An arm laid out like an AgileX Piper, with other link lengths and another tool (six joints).
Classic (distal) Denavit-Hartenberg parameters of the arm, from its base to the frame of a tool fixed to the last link. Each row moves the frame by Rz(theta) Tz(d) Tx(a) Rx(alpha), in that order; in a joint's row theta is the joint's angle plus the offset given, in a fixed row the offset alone. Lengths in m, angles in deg.
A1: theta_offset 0, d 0.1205, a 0, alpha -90
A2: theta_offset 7.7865, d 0, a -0.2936, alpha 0
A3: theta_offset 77.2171, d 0, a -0.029, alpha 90
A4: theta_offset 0, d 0.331, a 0, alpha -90
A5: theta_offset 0, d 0, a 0, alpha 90
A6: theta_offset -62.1, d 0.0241, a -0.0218, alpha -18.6
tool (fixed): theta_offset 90, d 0.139, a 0, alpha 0
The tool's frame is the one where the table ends.
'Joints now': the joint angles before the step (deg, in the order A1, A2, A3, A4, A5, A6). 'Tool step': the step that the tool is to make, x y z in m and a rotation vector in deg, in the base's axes. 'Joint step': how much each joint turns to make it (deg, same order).
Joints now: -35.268 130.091 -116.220 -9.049 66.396 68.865
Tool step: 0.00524 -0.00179 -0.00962 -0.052 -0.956 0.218
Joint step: 0.000 1.116 0.001 0.467 -1.951 0.000
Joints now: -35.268 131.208 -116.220 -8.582 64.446 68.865
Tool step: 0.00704 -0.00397 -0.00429 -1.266 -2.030 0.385
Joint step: 0.000 0.751 0.000 0.032 -3.165 0.077
